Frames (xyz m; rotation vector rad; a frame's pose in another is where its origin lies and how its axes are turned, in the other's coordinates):
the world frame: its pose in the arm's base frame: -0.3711 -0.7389 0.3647 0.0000 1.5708 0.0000
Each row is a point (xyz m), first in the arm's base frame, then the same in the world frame.
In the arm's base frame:
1: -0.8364 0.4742 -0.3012
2: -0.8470 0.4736 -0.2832
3: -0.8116 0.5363 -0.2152
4: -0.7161 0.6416 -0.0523
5: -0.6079 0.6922 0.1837
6: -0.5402 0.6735 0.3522
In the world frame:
1: 0.6659 1.2131 -0.4653
2: 0.6479 1.2125 -0.4759
3: 0.5799 1.2752 -0.4405
4: 0.4170 1.3805 -0.3450
5: 0.1810 1.4311 -0.2368
6: 0.0125 1.4124 -0.1691

